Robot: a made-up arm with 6 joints.
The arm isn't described. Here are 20 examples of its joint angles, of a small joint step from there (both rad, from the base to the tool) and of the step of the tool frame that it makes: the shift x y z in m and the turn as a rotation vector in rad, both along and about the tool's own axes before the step.
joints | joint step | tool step
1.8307 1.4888 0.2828 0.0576 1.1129 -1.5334 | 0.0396 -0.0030 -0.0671 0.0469 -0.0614 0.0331 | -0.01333 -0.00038 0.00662 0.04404 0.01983 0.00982
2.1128 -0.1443 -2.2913 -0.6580 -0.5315 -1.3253 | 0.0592 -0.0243 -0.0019 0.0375 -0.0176 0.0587 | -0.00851 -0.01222 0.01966 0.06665 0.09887 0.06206
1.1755 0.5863 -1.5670 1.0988 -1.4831 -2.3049 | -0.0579 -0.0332 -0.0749 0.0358 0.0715 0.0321 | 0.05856 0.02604 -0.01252 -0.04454 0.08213 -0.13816
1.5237 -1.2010 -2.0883 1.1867 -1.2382 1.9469 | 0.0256 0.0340 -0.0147 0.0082 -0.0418 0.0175 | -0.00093 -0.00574 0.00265 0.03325 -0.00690 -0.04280
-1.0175 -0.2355 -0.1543 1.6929 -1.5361 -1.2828 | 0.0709 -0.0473 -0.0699 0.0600 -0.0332 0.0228 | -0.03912 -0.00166 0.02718 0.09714 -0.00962 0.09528
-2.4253 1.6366 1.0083 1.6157 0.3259 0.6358 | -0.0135 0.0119 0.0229 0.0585 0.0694 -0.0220 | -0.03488 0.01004 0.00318 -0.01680 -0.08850 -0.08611
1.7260 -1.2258 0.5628 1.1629 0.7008 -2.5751 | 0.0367 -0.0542 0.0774 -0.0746 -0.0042 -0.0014 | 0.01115 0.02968 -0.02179 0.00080 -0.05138 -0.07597
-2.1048 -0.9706 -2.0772 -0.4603 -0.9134 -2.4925 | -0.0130 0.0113 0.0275 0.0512 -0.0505 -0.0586 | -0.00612 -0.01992 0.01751 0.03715 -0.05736 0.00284
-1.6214 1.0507 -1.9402 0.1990 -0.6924 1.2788 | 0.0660 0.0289 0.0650 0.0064 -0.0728 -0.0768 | -0.01669 0.00687 -0.01160 -0.07052 0.12367 -0.12489
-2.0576 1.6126 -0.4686 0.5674 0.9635 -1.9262 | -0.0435 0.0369 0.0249 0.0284 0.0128 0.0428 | 0.00782 -0.02426 -0.00786 -0.04527 -0.00351 0.02077
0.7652 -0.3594 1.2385 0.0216 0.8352 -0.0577 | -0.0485 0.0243 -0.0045 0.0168 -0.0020 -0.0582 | -0.01294 0.01826 -0.00223 -0.06247 -0.03314 -0.06034
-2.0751 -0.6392 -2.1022 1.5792 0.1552 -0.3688 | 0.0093 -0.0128 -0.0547 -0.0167 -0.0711 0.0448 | 0.00715 0.00058 -0.00194 0.07839 0.05192 0.10173
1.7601 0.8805 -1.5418 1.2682 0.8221 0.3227 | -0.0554 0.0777 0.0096 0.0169 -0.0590 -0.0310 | -0.00015 0.00181 -0.01928 -0.06189 -0.04064 0.03230
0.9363 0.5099 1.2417 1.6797 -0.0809 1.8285 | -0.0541 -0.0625 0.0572 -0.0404 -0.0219 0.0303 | -0.00021 0.01759 0.01938 -0.02181 0.07350 -0.05414
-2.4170 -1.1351 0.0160 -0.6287 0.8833 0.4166 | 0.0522 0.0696 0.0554 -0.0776 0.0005 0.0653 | 0.02875 -0.00317 0.02620 -0.00058 0.14825 0.04418
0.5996 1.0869 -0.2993 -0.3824 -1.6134 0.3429 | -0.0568 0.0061 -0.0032 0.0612 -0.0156 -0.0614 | 0.00018 0.02163 -0.00461 0.04967 -0.01983 0.01016
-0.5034 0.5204 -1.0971 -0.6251 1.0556 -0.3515 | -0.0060 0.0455 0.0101 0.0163 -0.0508 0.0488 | 0.00892 -0.00955 0.00950 0.01129 0.06562 0.09072
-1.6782 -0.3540 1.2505 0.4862 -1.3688 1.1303 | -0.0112 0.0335 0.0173 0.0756 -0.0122 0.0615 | 0.00700 -0.00737 -0.02833 0.15773 0.07281 0.00324
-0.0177 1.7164 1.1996 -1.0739 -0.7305 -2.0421 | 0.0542 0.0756 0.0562 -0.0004 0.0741 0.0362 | -0.02882 -0.02907 0.02784 0.08786 0.04682 0.08314
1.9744 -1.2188 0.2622 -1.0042 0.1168 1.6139 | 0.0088 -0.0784 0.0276 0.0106 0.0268 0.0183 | 0.00403 -0.01261 -0.00950 0.05288 -0.02336 0.06716
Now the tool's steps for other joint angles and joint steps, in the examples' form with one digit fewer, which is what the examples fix.
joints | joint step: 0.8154 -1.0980 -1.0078 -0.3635 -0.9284 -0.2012 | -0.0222 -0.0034 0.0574 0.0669 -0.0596 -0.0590
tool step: -0.0191 0.0207 -0.0037 -0.0184 0.0670 0.0595
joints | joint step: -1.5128 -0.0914 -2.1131 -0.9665 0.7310 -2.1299 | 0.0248 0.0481 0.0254 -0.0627 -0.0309 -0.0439
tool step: -0.0084 0.0062 0.0114 0.0682 -0.0603 0.0164
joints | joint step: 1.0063 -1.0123 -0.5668 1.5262 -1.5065 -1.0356 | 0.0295 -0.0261 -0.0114 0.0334 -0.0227 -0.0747
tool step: -0.0109 0.0177 0.0195 -0.0020 -0.0360 0.0222
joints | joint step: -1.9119 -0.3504 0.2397 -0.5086 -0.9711 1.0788 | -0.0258 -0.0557 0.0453 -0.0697 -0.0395 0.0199
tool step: 0.0166 0.0071 0.0253 -0.0605 0.0157 0.0249
